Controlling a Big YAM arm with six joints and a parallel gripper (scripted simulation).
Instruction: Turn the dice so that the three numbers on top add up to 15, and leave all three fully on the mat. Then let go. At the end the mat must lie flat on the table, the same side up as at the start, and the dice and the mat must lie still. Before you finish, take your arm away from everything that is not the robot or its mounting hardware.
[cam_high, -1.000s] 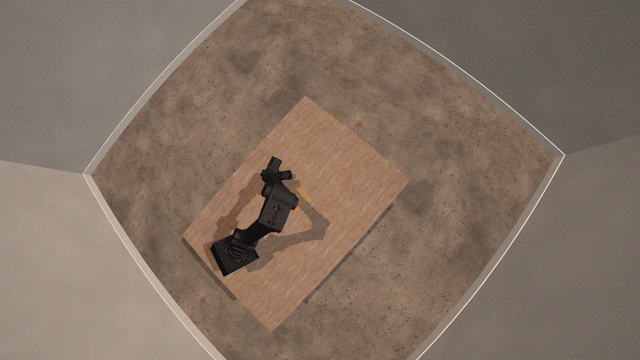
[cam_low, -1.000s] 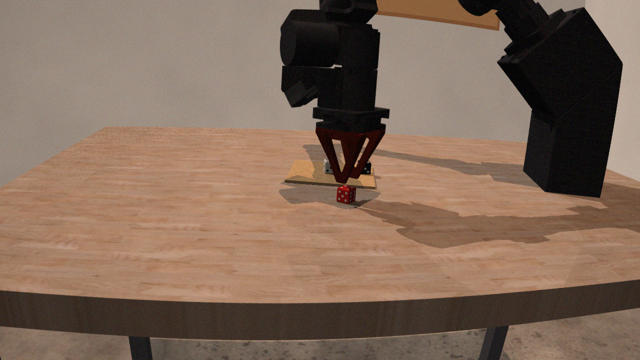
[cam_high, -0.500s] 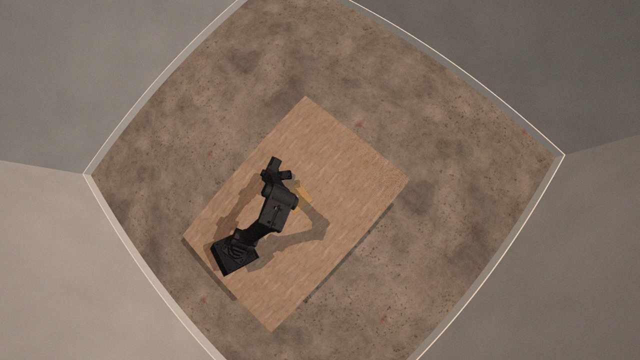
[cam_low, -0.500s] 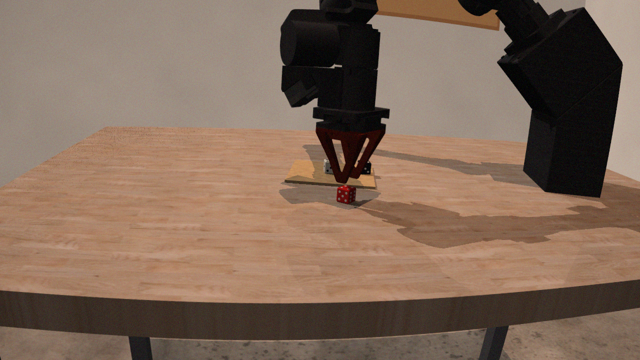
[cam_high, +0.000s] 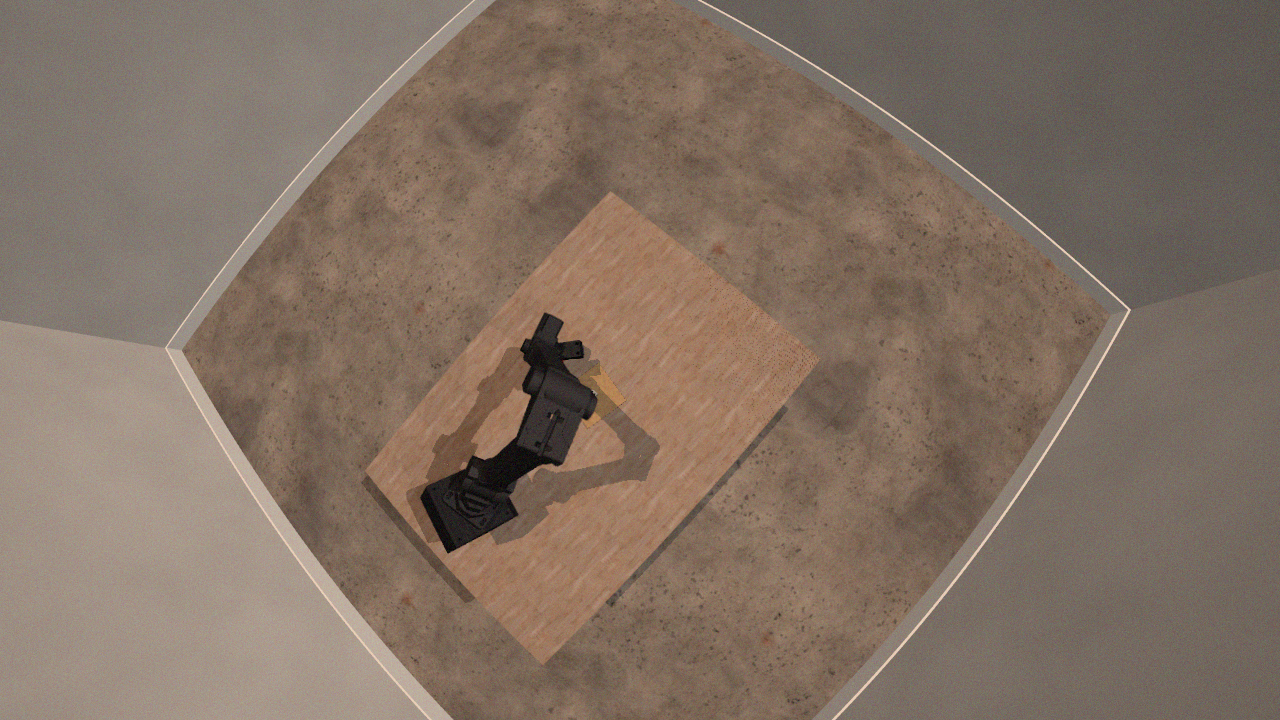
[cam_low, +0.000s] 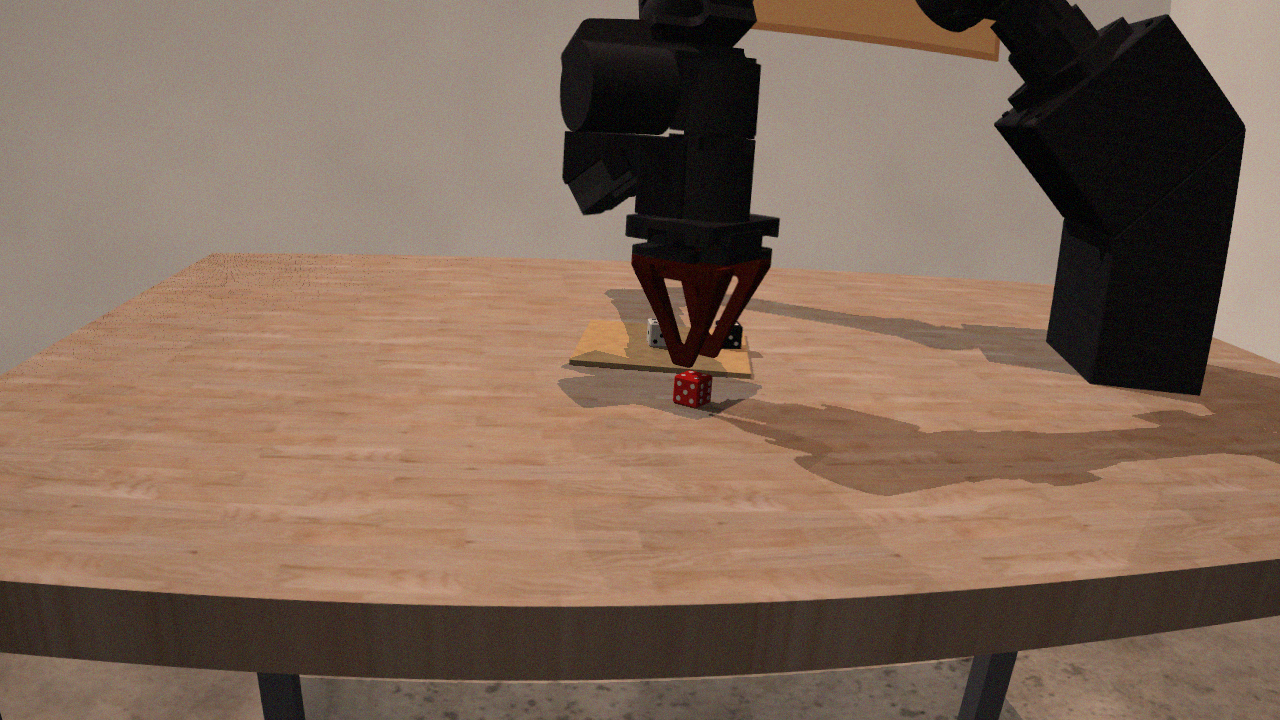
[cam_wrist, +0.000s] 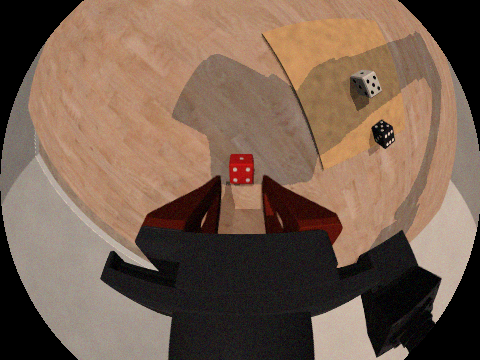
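The red die lies 3 cm below my hand. Also, from my hand: tan mat: 14 cm to the right, 4 cm below, 4 cm behind; then black die: 12 cm to the right, 10 cm behind, 2 cm below; then white die: 14 cm to the right, 4 cm behind, 2 cm below.
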